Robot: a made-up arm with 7 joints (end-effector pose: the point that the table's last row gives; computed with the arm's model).
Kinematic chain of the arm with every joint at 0, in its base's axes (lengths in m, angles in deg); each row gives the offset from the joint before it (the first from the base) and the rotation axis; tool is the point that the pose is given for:
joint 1: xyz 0 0 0.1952 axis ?
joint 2: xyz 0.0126 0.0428 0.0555 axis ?
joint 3: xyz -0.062 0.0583 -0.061 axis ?
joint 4: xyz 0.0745 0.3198 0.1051 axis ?
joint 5: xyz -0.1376 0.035 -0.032 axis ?
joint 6: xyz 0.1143 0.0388 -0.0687 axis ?
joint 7: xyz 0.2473 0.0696 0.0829 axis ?
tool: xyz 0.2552 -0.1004 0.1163
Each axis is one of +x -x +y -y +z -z.
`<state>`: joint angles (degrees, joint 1 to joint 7).
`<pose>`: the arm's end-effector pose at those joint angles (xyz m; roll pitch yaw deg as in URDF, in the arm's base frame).
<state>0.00 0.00 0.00 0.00 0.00 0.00 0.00</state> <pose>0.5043 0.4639 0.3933 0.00 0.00 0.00</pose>
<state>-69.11 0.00 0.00 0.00 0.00 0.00 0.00</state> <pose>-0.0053 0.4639 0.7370 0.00 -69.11 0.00</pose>
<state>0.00 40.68 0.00 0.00 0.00 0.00 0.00</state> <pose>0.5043 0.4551 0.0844 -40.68 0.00 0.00</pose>
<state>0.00 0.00 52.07 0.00 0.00 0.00 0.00</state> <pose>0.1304 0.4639 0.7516 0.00 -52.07 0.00</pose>
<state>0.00 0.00 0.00 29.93 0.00 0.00 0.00</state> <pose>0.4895 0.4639 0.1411 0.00 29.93 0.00</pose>
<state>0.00 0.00 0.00 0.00 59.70 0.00 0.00</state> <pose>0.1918 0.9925 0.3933 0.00 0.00 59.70</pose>
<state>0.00 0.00 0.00 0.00 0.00 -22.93 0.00</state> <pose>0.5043 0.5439 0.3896 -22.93 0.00 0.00</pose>
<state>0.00 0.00 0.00 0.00 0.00 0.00 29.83</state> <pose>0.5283 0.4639 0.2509 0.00 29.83 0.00</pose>
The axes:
joint 1: +y
joint 2: -x
joint 3: -y
joint 4: +y
joint 5: +z
joint 6: +x
joint 7: +y

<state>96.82 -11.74 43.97 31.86 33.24 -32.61 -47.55</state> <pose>0.5113 0.7918 0.1229 24.26 17.64 35.21</pose>
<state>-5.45 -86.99 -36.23 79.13 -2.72 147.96 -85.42</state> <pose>-0.3815 0.0126 0.4995 -83.73 35.96 -155.16</pose>
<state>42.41 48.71 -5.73 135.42 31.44 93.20 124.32</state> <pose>-0.3349 0.6488 -0.1019 -119.82 27.66 49.42</pose>
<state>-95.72 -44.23 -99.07 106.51 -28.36 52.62 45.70</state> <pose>-0.2410 0.0396 -0.1142 -126.31 42.41 -145.43</pose>
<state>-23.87 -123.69 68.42 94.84 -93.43 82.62 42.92</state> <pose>-0.2258 0.1720 -0.0336 -168.10 11.09 47.75</pose>
